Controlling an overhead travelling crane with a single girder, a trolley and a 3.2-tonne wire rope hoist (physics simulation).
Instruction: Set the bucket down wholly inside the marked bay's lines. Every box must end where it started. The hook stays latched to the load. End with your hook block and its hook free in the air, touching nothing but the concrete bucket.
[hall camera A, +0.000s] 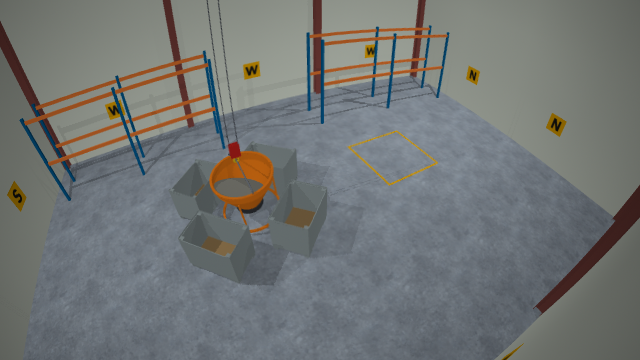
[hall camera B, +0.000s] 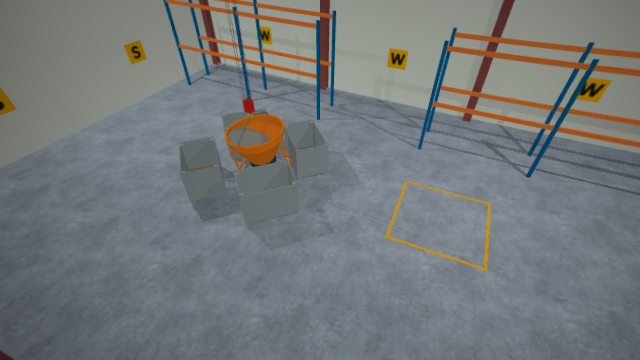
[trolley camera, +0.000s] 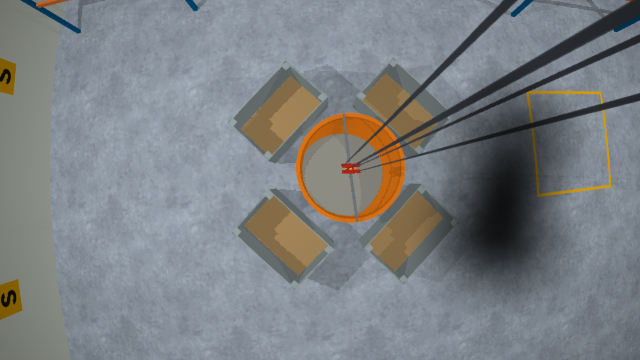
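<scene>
The orange concrete bucket (hall camera A: 247, 199) (hall camera B: 260, 155) (trolley camera: 392, 172) hangs upright from my hook block (hall camera A: 234, 150) (hall camera B: 248, 106) (trolley camera: 351, 168), whose hook is latched on its bail. Its rim stands above the surrounding open grey boxes, and its legs reach down between them. In the trolley camera its rim overlaps edges of the upper right box (trolley camera: 400, 102) and lower right box (trolley camera: 410, 235); contact cannot be told. The upper left box (trolley camera: 280, 120) and lower left box (trolley camera: 285, 240) are on its other side. The marked bay (hall camera A: 369, 166) (hall camera B: 436, 252) (trolley camera: 565, 92) is a yellow outline apart from them.
A blue and orange rack (hall camera A: 144, 174) (hall camera B: 318, 70) stands at the wall behind the boxes. Another rack (hall camera A: 322, 82) (hall camera B: 562, 107) stands beyond the bay along the same wall. The bay lies to the right of the boxes in all views. A dark blur covers part of the trolley camera's floor.
</scene>
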